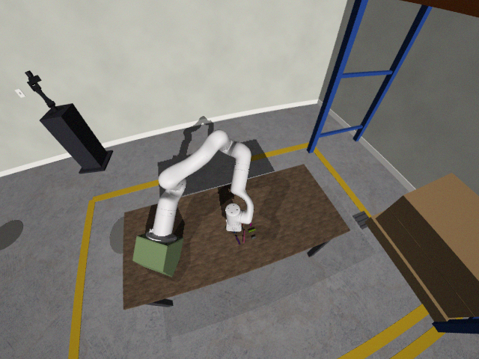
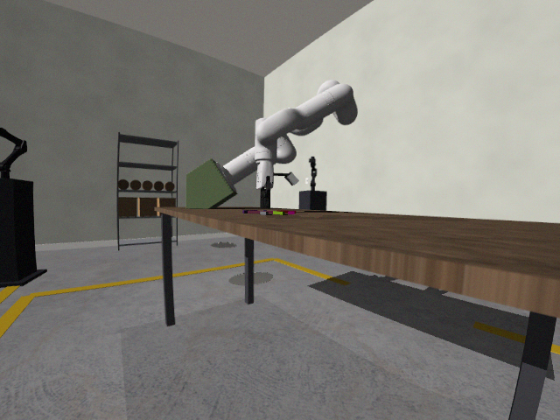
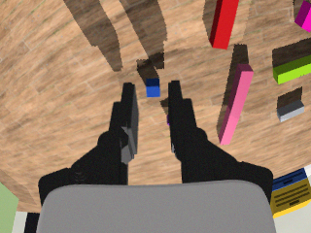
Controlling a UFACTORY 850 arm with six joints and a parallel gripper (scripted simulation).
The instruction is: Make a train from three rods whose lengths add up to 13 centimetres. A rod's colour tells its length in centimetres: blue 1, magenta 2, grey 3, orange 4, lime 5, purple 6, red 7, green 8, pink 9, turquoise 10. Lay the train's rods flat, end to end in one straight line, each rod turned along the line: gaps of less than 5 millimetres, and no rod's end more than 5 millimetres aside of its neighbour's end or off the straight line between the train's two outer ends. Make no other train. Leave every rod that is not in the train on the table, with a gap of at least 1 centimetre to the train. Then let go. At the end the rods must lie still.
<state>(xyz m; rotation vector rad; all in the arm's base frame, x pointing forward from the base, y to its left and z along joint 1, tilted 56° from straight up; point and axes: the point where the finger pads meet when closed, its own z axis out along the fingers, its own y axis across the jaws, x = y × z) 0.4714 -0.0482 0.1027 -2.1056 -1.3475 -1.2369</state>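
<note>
The blue rod lies 3 cm below my hand. Round my hand: pink rod 6 cm ahead, 4 cm to the right, 3 cm below; red rod 6 cm ahead, 6 cm to the left, 3 cm below; purple rod 2 cm ahead, 6 cm to the right, 3 cm below.
</note>
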